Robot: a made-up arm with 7 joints. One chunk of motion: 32 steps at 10 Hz.
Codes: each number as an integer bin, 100 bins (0 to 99) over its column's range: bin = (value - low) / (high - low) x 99, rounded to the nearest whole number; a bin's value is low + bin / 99 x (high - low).
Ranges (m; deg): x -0.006..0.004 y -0.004..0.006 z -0.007..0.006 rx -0.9..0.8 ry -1..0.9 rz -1.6..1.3
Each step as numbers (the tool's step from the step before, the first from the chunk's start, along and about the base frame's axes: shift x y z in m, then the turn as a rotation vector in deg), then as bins.
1 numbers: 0.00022 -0.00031 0.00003 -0.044 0.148 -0.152
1 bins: 62 37 54 50 60 49
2 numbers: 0.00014 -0.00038 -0.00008 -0.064 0.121 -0.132
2 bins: 61 36 53 49 58 50
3 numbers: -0.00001 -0.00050 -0.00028 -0.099 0.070 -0.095
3 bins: 59 35 51 47 56 51
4 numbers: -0.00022 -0.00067 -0.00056 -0.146 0.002 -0.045
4 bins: 57 33 49 44 52 53
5 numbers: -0.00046 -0.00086 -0.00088 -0.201 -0.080 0.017
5 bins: 55 31 47 41 48 55
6 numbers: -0.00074 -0.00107 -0.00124 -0.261 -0.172 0.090
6 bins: 52 29 44 37 43 58
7 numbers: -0.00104 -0.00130 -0.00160 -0.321 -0.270 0.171
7 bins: 49 27 41 34 38 60
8 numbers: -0.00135 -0.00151 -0.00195 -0.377 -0.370 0.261
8 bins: 46 25 38 30 33 64
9 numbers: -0.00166 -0.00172 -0.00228 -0.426 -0.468 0.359
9 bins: 43 23 36 28 28 67
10 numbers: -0.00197 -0.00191 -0.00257 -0.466 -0.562 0.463
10 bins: 40 21 34 25 23 70
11 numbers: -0.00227 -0.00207 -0.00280 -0.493 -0.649 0.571
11 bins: 37 19 32 24 18 74
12 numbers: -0.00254 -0.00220 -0.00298 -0.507 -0.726 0.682
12 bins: 34 18 31 23 14 78
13 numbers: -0.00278 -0.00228 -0.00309 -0.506 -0.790 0.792
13 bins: 32 17 30 23 11 82
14 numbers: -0.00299 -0.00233 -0.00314 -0.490 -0.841 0.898
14 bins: 30 17 29 24 8 85
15 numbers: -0.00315 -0.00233 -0.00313 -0.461 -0.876 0.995
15 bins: 28 17 29 26 6 89
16 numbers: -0.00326 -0.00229 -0.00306 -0.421 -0.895 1.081
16 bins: 27 17 30 28 5 92
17 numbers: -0.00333 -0.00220 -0.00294 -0.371 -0.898 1.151
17 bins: 26 18 31 31 5 94
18 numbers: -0.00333 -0.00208 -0.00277 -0.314 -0.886 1.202
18 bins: 26 19 32 34 6 96
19 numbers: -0.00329 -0.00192 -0.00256 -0.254 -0.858 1.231
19 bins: 27 21 34 38 7 97
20 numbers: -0.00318 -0.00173 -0.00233 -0.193 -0.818 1.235
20 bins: 28 22 36 41 9 97
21 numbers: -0.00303 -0.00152 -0.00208 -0.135 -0.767 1.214
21 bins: 29 25 37 45 12 96
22 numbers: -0.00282 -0.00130 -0.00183 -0.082 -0.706 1.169
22 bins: 31 27 39 48 15 95
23 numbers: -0.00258 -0.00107 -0.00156 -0.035 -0.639 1.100
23 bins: 34 29 41 50 19 92
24 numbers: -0.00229 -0.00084 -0.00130 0.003 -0.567 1.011
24 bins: 37 31 43 53 23 89
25 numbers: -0.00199 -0.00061 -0.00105 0.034 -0.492 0.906
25 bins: 40 34 45 54 26 86
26 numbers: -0.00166 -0.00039 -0.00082 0.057 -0.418 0.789
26 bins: 43 36 47 56 30 82
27 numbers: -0.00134 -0.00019 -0.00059 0.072 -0.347 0.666
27 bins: 46 38 49 57 34 77
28 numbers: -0.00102 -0.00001 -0.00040 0.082 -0.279 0.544
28 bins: 49 40 50 57 38 73
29 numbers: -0.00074 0.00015 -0.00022 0.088 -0.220 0.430
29 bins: 52 41 52 58 41 69
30 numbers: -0.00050 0.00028 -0.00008 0.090 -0.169 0.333
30 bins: 54 42 53 58 43 66
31 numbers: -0.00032 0.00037 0.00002 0.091 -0.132 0.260
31 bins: 56 43 53 58 45 63
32 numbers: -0.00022 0.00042 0.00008 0.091 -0.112 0.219
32 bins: 57 44 54 58 46 62
